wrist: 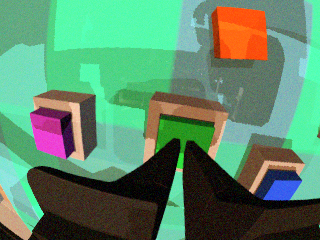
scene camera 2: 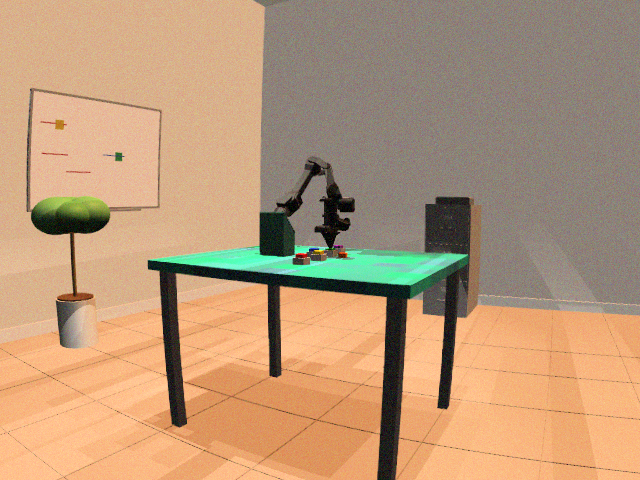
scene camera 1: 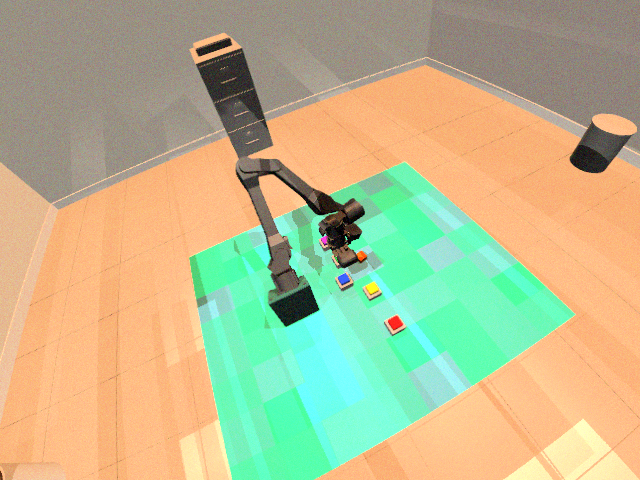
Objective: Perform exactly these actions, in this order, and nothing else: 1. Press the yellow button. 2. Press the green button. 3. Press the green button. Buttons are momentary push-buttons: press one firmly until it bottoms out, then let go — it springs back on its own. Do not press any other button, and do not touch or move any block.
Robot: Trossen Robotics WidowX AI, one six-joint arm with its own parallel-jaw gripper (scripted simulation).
The pictures show: the gripper, a green button, an orange block, a purple button and a blue button.
The gripper is seen too in the wrist view.
